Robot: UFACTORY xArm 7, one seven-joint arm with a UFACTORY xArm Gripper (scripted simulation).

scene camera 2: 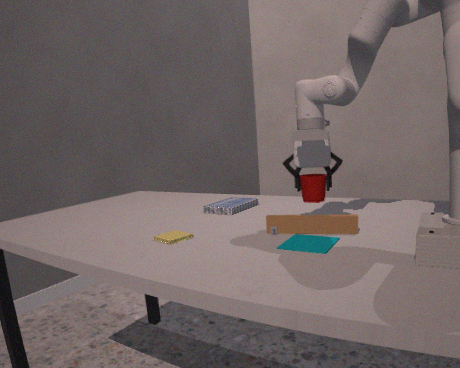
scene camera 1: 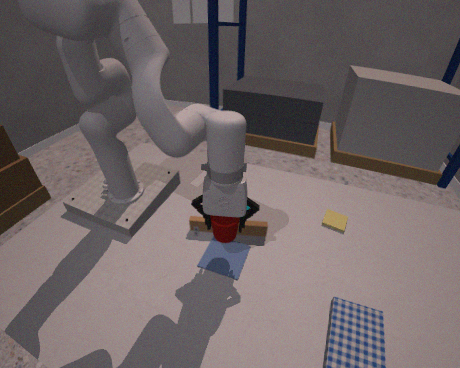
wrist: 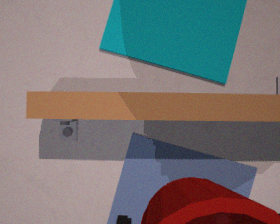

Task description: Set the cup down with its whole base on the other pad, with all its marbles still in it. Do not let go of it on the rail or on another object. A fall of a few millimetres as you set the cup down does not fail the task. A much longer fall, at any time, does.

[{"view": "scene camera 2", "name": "my gripper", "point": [313,190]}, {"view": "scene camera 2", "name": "wooden rail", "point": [286,224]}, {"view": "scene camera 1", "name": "my gripper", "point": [225,227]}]
